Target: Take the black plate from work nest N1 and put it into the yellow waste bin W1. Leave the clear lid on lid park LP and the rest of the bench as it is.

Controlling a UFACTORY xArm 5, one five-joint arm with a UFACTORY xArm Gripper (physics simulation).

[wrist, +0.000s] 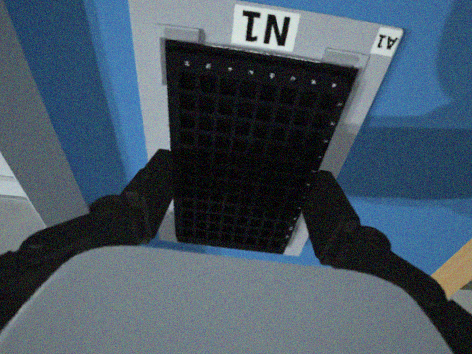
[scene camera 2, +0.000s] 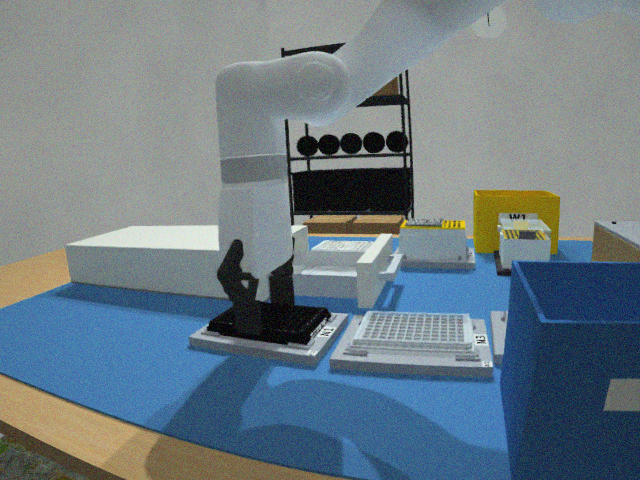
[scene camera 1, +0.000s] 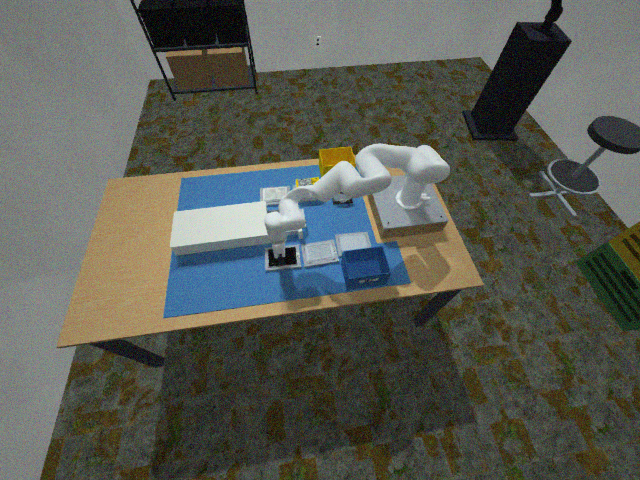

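Pixels of known places: gripper, fingertip midpoint: [wrist: 242,180] [scene camera 2: 267,318] [scene camera 1: 281,256]; arm's base, origin of the base link: [scene camera 1: 408,200].
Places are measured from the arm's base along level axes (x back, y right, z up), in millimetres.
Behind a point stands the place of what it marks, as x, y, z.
The black plate [scene camera 1: 292,256] {-564, -298, -64} [scene camera 2: 305,321] {-563, -291, -63} [wrist: 250,100] {-567, -288, -60} sits flat in work nest N1 [scene camera 2: 268,355] {-575, -352, -81} [wrist: 150,75] {-571, -237, -74}. My gripper [scene camera 2: 266,311] {-613, -297, -65} [wrist: 242,180] {-613, -297, -65} points down over it and is shut on the plate, one finger against each long side, towards the end away from the N1 label. The yellow waste bin W1 [scene camera 1: 336,155] {-353, 331, -17} [scene camera 2: 486,211] {-408, 191, 2} stands at the back of the bench, partly behind the arm in scene camera 1. I cannot make out an LP label, so I cannot tell which stand holds the clear lid.
A long white box [scene camera 1: 222,227] {-892, -185, -2} [scene camera 2: 144,263] {-892, -259, -30} lies beside the gripper. Nest N3 [scene camera 2: 413,366] {-423, -327, -76} with a pale plate [scene camera 1: 320,253] {-434, -279, -64} [scene camera 2: 413,328] {-440, -270, -62} is next to N1. A tall blue bin [scene camera 1: 364,266] {-230, -334, -82} [scene camera 2: 568,361] {-297, -448, 10} stands beyond. White units [scene camera 2: 434,245] {-493, 67, -47} [scene camera 2: 524,250] {-326, 56, -45} with striped tops stand near W1.
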